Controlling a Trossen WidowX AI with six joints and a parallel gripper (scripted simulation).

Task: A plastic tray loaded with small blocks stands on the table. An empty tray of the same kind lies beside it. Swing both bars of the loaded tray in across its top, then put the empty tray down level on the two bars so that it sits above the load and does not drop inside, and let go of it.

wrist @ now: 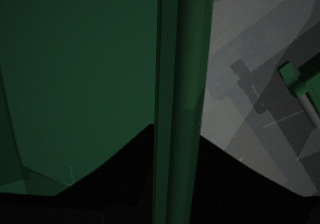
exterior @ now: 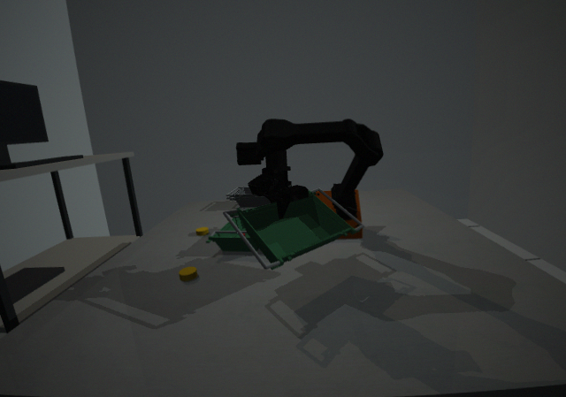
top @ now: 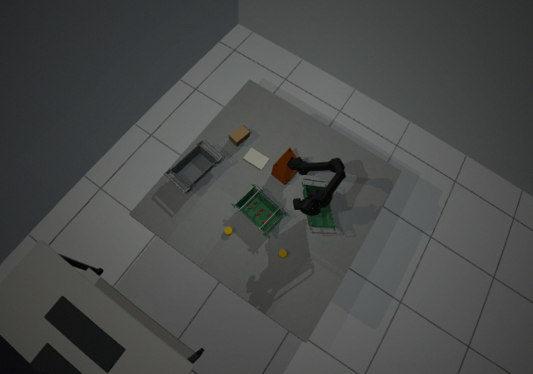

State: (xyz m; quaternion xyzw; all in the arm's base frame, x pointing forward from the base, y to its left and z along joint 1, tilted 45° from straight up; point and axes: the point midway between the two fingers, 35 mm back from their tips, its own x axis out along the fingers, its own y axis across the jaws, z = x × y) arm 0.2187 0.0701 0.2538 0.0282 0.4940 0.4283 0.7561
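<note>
Right now the green tray is 6 cm to the left of my gripper tip and 5 cm behind it. Round my gripper tip: white pad 46 cm to the right, 17 cm behind, 15 cm below; brown box 64 cm to the right, 24 cm behind, 12 cm below.
</note>
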